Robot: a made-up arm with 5 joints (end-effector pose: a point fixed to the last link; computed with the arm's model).
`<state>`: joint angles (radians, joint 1 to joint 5).
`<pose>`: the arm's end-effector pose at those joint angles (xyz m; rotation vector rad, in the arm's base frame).
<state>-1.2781 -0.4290 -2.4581 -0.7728 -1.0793</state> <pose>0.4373 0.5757 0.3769 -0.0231 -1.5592 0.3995</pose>
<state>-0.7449 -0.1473 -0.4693 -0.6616 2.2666</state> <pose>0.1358 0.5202 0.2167 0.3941 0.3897 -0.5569</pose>
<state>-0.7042 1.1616 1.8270 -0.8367 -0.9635</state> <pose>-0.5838 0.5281 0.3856 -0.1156 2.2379 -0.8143</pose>
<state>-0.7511 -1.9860 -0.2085 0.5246 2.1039</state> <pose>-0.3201 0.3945 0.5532 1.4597 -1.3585 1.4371</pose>
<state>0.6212 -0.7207 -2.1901 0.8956 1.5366</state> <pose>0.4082 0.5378 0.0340 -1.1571 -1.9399 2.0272</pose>
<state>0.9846 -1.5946 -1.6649 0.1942 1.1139</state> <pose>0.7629 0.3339 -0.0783 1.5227 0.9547 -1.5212</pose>
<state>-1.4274 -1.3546 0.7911 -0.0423 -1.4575</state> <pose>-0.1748 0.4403 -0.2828 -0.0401 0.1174 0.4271</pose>
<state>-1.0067 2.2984 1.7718 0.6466 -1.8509</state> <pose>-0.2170 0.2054 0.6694 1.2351 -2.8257 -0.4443</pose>
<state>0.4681 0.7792 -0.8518 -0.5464 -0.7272</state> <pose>0.4228 0.5772 -0.1028 0.3208 -0.1409 0.5116</pose>
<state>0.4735 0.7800 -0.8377 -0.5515 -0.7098</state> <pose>0.4227 0.5790 -0.1024 0.3232 -0.1327 0.5117</pose>
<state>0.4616 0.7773 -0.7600 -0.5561 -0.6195</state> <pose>0.4415 0.5785 -0.0905 0.3082 -0.1373 0.4929</pose>
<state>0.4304 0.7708 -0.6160 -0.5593 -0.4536</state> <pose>0.4766 0.5745 -0.0616 0.2792 -0.1564 0.4518</pose>
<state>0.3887 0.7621 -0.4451 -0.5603 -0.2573</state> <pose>0.5119 0.5674 -0.0183 0.2520 -0.1838 0.3981</pose>
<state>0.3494 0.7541 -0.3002 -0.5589 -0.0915</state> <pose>0.5343 0.5602 0.0251 0.2367 -0.2107 0.3501</pose>
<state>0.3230 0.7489 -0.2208 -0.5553 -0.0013</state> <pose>0.5440 0.5555 0.0523 0.2311 -0.2306 0.3216</pose>
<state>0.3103 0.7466 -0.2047 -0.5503 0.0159</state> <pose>0.5474 0.5534 0.0611 0.2290 -0.2432 0.3120</pose>
